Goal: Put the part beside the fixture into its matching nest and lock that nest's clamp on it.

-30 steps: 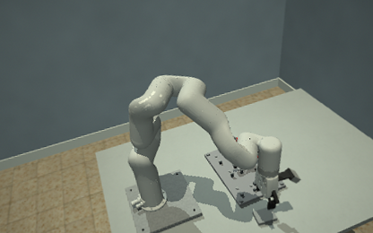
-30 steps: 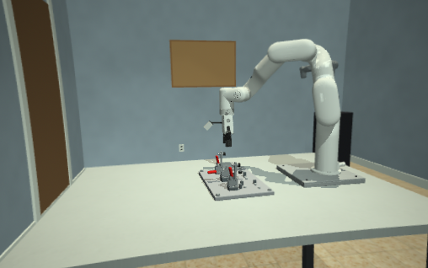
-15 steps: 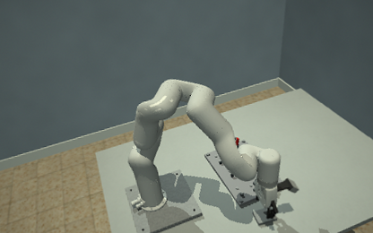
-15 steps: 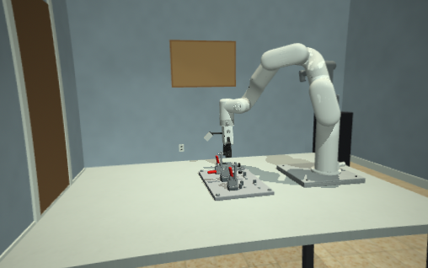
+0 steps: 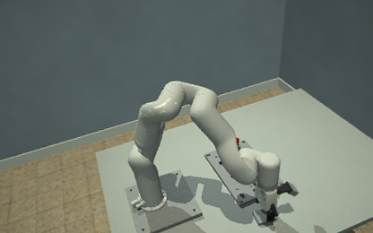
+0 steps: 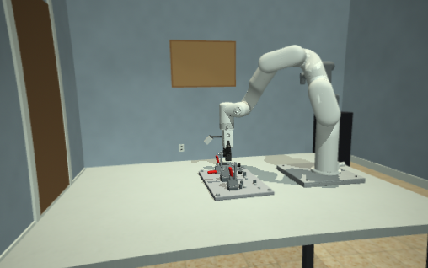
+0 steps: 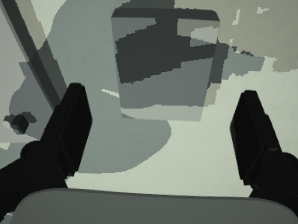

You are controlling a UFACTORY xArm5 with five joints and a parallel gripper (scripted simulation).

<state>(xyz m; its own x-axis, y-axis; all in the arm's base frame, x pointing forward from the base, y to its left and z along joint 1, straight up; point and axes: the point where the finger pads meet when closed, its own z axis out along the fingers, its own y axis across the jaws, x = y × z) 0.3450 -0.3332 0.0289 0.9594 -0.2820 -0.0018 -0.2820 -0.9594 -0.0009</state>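
Now: hand 40 mm above the grey part. Also, from my hand: grey fixture plate: 250 mm to the left, 90 mm ahead, 40 mm below.
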